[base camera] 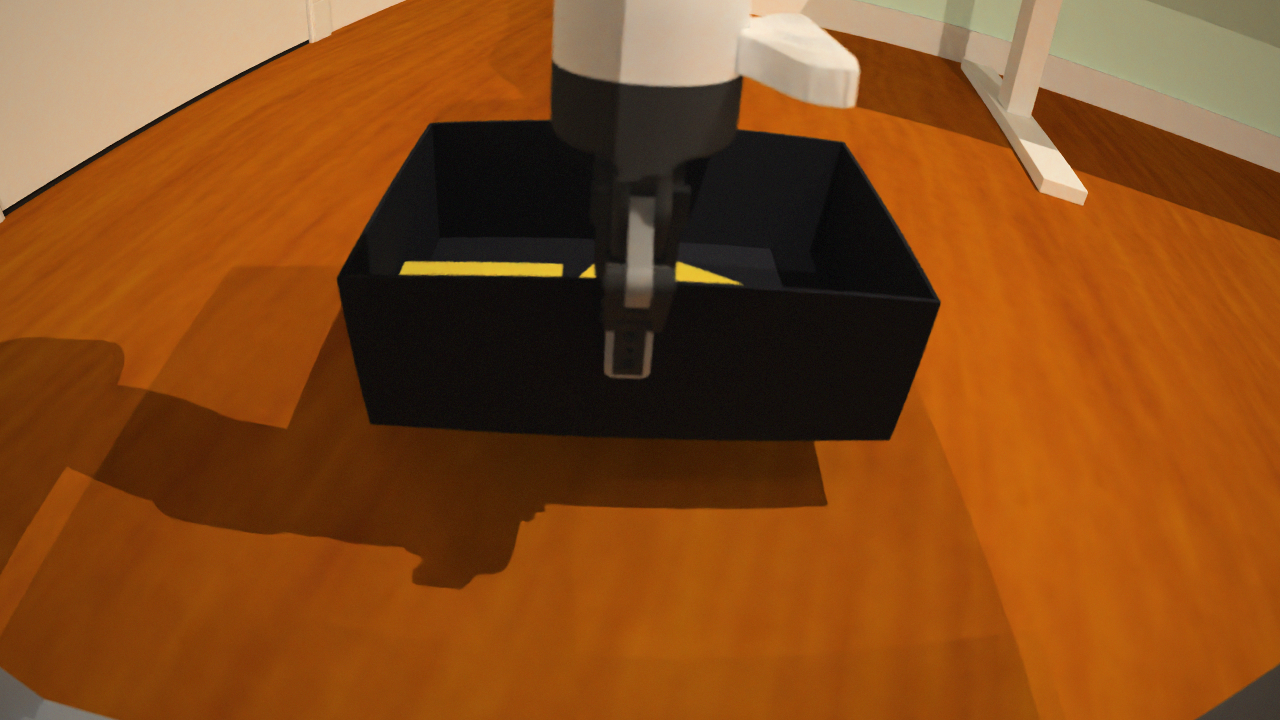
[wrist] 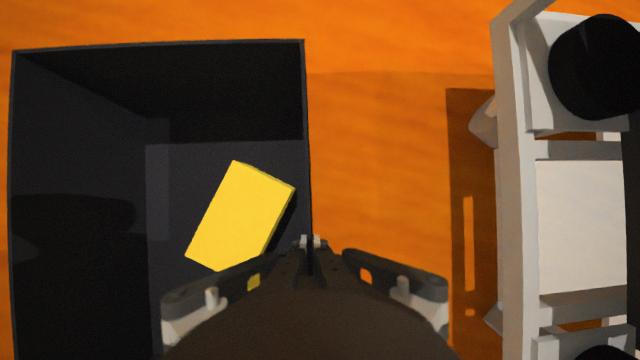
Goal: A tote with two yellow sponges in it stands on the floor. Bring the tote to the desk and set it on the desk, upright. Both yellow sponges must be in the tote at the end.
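The black tote hangs upright a little above the floor, its shadow offset below it in the base camera view. My gripper is shut on the middle of the tote's near wall. Two yellow sponges lie in the tote: one sponge at the left in the base camera view, and an angled sponge behind the gripper. The left sponge does not show in the wrist view. The desk's top does not show; a white leg with a long foot, which looks like the desk's, stands at the back right.
A white door or panel stands at the left in the base camera view. A pale green wall with a white baseboard runs behind the leg. My own base's frame shows at the right in the wrist view, beside the tote.
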